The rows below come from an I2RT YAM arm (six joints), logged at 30 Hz.
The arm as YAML. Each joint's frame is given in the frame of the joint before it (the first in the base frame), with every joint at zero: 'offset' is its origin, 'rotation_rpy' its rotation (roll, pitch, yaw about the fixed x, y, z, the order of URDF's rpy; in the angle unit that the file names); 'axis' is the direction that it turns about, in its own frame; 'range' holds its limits. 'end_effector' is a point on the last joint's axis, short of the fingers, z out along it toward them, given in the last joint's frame.
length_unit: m
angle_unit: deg
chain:
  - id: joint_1
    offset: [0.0, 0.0, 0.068]
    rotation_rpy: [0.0, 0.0, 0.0]
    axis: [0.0, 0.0, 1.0]
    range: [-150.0, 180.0]
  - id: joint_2
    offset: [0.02, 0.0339, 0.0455]
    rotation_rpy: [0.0, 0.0, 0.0]
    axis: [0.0, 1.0, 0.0]
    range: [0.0, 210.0]
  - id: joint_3
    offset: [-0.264, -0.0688, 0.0]
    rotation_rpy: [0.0, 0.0, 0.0]
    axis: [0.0, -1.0, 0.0]
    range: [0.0, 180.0]
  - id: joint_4
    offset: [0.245, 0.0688, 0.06]
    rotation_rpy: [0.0, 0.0, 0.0]
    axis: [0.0, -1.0, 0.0]
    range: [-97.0, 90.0]
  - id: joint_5
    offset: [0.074, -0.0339, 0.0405]
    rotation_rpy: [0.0, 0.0, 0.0]
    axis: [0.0, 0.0, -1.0]
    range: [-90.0, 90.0]
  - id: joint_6
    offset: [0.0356, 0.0, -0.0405]
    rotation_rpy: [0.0, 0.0, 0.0]
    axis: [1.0, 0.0, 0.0]
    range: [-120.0, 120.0]
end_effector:
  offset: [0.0, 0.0, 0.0]
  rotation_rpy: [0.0, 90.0, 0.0]
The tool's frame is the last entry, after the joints.
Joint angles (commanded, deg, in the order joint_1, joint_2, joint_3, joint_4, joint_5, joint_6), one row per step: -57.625, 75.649, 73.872, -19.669, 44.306, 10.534; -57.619, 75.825, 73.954, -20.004, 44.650, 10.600; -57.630, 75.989, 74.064, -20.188, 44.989, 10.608; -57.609, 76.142, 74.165, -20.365, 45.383, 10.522; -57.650, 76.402, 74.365, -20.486, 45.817, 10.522; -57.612, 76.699, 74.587, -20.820, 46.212, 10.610; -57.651, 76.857, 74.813, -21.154, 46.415, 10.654; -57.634, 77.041, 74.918, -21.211, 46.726, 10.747; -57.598, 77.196, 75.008, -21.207, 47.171, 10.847; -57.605, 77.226, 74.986, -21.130, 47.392, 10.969; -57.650, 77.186, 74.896, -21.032, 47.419, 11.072; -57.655, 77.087, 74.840, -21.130, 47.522, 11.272; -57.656, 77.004, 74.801, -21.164, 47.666, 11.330; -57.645, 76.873, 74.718, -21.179, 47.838, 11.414; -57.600, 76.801, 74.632, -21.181, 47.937, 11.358; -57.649, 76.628, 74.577, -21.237, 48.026, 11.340; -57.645, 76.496, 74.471, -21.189, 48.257, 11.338; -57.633, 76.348, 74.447, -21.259, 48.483, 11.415
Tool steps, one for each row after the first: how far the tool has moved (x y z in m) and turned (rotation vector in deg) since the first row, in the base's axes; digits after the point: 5 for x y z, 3 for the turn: 0.00014, -0.00045, -0.00084, 0.279, 0.275, -0.331; 0.00023, -0.00097, -0.00122, 0.410, 0.502, -0.659; 0.00041, -0.00137, -0.00157, 0.544, 0.830, -0.980; 0.00055, -0.00235, -0.00176, 0.610, 1.065, -1.423; 0.00110, -0.00316, -0.00235, 0.850, 1.333, -1.772; 0.00105, -0.00363, -0.00227, 1.021, 1.503, -2.009; 0.00138, -0.00423, -0.00258, 1.046, 1.591, -2.304; 0.00167, -0.00469, -0.00272, 0.979, 1.676, -2.705; 0.00161, -0.00484, -0.00283, 0.881, 1.620, -2.949; 0.00133, -0.00486, -0.00301, 0.809, 1.506, -3.046; 0.00097, -0.00442, -0.00299, 0.781, 1.384, -3.199; 0.00067, -0.00406, -0.00285, 0.727, 1.371, -3.348; 0.00029, -0.00350, -0.00269, 0.641, 1.331, -3.518; 0.00027, -0.00310, -0.00284, 0.647, 1.424, -3.550; -0.00046, -0.00250, -0.00240, 0.583, 1.434, -3.677; -0.00087, -0.00198, -0.00227, 0.473, 1.469, -3.886; -0.00134, -0.00130, -0.00177, 0.360, 1.440, -4.103
